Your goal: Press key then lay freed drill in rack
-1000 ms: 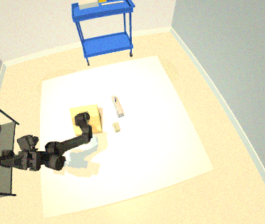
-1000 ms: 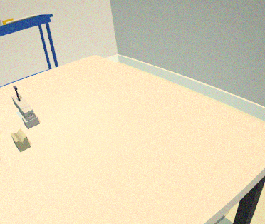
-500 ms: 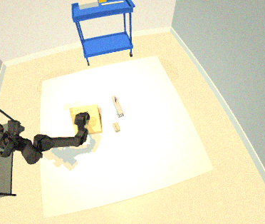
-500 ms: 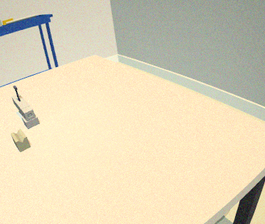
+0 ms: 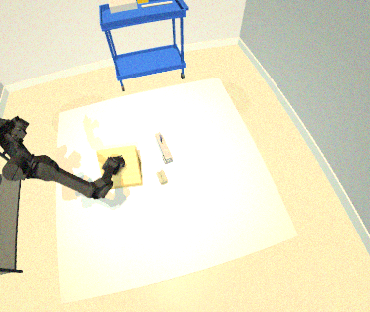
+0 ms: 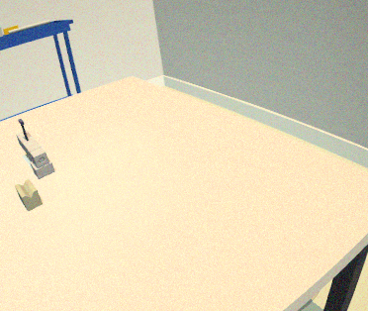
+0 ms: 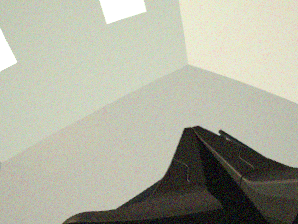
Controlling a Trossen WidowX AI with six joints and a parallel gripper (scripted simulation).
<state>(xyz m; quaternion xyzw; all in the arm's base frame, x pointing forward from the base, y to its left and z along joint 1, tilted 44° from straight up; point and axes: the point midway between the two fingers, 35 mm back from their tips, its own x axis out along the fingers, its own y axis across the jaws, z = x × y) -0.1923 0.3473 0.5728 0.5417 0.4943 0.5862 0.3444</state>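
Now: the dark key 700 mm below my gripper tip, 510 mm ahead of it and 250 mm to the left of it. The rest, counted from my gripper tip: grey block fixture (750 mm below, 510 mm ahead, 220 mm to the left); drill (740 mm below, 520 mm ahead, 200 mm to the left); grey block (780 mm below, 470 mm ahead, 40 mm to the left).
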